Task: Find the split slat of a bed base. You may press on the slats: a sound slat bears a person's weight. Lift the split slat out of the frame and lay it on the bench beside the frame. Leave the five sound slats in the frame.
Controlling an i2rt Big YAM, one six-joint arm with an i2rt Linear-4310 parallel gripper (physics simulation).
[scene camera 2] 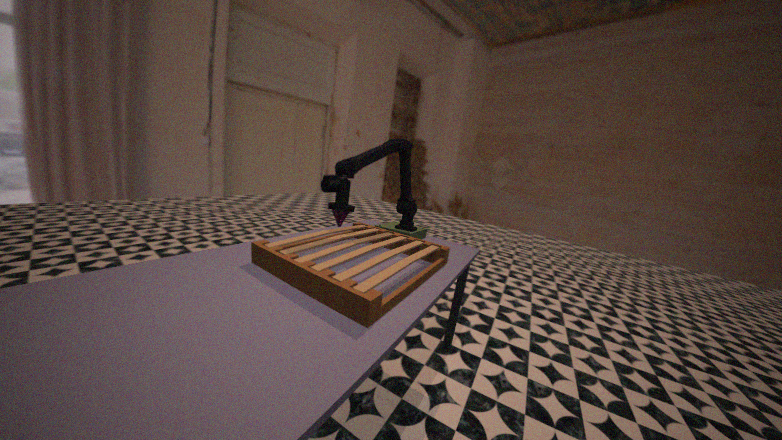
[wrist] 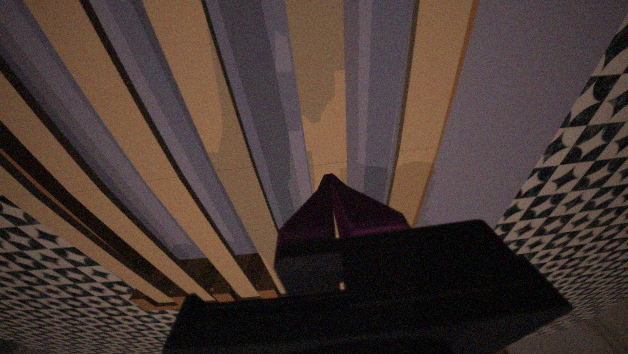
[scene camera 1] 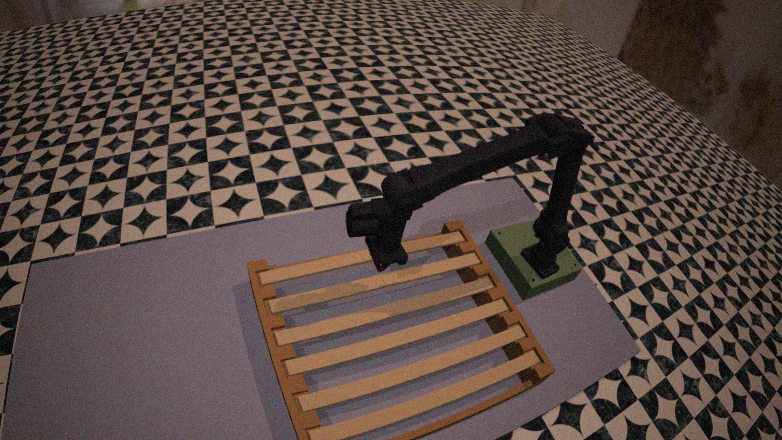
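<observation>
The bed-base frame (scene camera 1: 277,355) (scene camera 2: 311,281) lies on the bench (scene camera 1: 136,328) (scene camera 2: 164,328) (wrist: 525,75) with several pale slats across it. All the slats sit in their slots and look level. My gripper (scene camera 1: 381,268) (scene camera 2: 339,224) (wrist: 329,180) is shut and empty, its purple fingertips pointing down over the second slat (scene camera 1: 328,294) (wrist: 320,90) from the far side. It looks a little above that slat; contact cannot be made out. The far slat (scene camera 1: 317,266) (wrist: 435,90) lies beyond it. Thin dark lines cross several slats in the wrist view. Which slat is split cannot be told.
The arm's green base block (scene camera 1: 505,262) (scene camera 2: 418,232) stands on the bench beside the frame's right end. The bench extends to the left of the frame in scene camera 1. The arm reaches over the far right part of the frame and casts shadows on the slats.
</observation>
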